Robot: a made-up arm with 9 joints.
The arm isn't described. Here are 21 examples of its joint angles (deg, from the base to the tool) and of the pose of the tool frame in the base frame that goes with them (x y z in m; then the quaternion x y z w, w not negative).
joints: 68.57 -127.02 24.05 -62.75 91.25 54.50 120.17 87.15 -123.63
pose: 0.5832 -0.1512 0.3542 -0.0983 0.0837 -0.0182 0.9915
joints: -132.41 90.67 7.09 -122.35 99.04 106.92 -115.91 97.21 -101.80
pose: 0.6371 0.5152 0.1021 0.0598 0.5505 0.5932 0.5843
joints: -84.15 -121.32 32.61 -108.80 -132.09 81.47 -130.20 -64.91 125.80
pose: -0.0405 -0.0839 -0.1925 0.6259 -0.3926 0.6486 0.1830
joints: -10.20 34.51 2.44 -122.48 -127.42 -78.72 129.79 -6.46 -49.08
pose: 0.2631 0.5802 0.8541 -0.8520 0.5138 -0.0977 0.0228
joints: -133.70 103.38 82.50 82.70 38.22 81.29 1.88 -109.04 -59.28
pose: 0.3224 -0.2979 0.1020 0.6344 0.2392 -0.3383 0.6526
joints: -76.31 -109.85 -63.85 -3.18 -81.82 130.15 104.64 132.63 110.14
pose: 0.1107 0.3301 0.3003 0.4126 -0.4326 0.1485 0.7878
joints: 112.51 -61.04 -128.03 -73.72 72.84 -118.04 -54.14 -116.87 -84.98
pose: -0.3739 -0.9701 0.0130 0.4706 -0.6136 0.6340 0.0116
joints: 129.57 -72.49 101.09 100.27 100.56 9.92 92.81 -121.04 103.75
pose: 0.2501 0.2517 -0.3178 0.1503 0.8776 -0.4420 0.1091
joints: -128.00 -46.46 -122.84 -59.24 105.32 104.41 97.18 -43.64 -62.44
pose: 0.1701 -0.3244 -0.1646 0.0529 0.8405 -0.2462 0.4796
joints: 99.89 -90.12 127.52 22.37 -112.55 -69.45 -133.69 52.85 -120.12
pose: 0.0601 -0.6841 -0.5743 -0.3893 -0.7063 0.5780 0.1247
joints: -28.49 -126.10 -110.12 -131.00 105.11 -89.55 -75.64 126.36 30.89
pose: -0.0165 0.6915 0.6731 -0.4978 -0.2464 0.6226 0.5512
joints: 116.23 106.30 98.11 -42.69 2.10 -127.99 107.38 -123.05 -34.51
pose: -0.3316 0.4587 0.7607 -0.8071 -0.0912 -0.5832 0.0103
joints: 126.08 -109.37 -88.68 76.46 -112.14 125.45 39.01 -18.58 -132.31
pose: 0.4445 -0.1304 0.2248 0.4901 0.2531 -0.1455 0.8213
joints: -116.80 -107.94 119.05 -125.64 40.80 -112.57 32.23 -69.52 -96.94
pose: -0.1259 -0.4325 0.8771 0.2431 -0.6032 0.2034 0.7319
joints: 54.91 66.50 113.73 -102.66 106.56 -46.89 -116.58 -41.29 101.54
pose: -0.1238 0.4405 -0.1103 0.4379 -0.5047 -0.6926 0.2718
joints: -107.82 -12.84 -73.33 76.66 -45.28 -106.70 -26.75 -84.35 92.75
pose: -0.0033 -0.7185 0.2869 -0.3132 -0.1305 -0.6012 0.7235
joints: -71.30 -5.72 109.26 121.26 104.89 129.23 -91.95 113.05 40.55
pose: 0.1293 -0.1287 0.8323 0.3811 -0.8926 0.2073 0.1232
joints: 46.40 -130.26 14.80 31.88 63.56 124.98 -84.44 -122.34 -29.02
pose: -0.5895 -0.2085 -0.0522 -0.0500 0.1777 -0.9686 0.1666
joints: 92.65 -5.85 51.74 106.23 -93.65 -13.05 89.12 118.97 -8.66
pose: -0.8810 -0.5450 0.2951 -0.4716 0.5492 -0.4366 0.5342
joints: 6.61 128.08 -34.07 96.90 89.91 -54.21 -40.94 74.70 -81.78
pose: -0.1004 -0.3518 0.3918 0.7827 -0.2781 -0.3570 0.4272
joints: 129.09 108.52 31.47 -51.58 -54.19 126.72 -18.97 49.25 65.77
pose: -0.0415 0.0414 0.3787 0.9876 0.0720 -0.0273 0.1371
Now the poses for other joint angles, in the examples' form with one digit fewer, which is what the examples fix.
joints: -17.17 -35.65 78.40 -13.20 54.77 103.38 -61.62 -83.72 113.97
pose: -0.183 0.008 0.185 -0.086 0.681 -0.725 0.061
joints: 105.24 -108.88 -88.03 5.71 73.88 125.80 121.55 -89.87 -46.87
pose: -0.491 -0.147 0.023 0.439 0.832 -0.335 0.061
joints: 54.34 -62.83 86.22 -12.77 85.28 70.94 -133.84 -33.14 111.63
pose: 0.251 0.089 0.034 0.258 0.457 -0.765 0.374
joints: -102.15 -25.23 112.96 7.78 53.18 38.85 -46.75 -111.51 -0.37
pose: 0.163 -0.220 0.163 0.598 -0.383 0.479 0.516
